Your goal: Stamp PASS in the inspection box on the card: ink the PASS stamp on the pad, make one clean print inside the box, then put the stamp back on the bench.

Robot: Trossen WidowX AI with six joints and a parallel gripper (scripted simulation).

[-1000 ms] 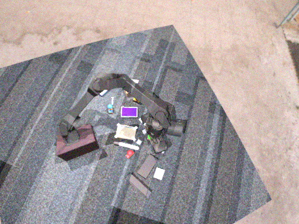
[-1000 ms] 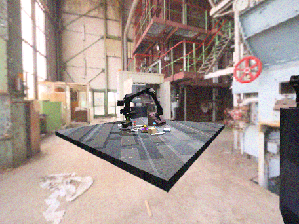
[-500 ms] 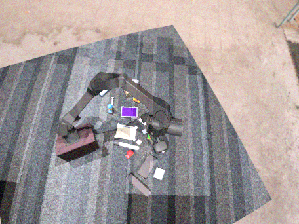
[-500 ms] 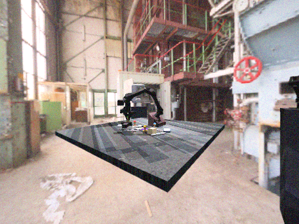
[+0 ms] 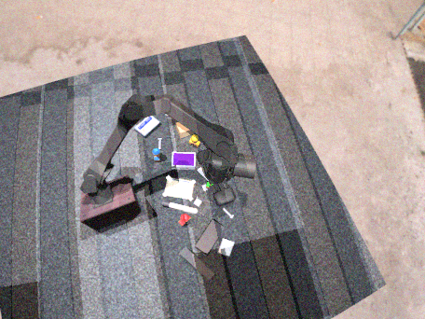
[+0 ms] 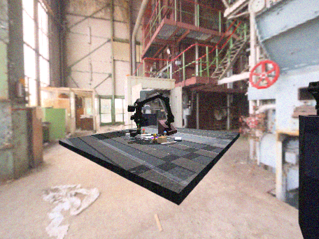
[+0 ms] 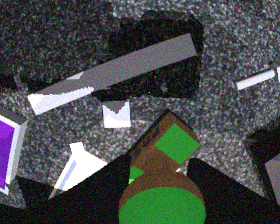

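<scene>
The ink pad is 50 mm behind my gripper tip, 160 mm to the left of it and 90 mm below it. From my gripper tip the other things lie so: card (100 mm behind, 60 mm to the left, 100 mm below); then green-knobbed stamp (right at my gripper tip); then red stamp (130 mm behind, 60 mm to the right, 80 mm below).
</scene>
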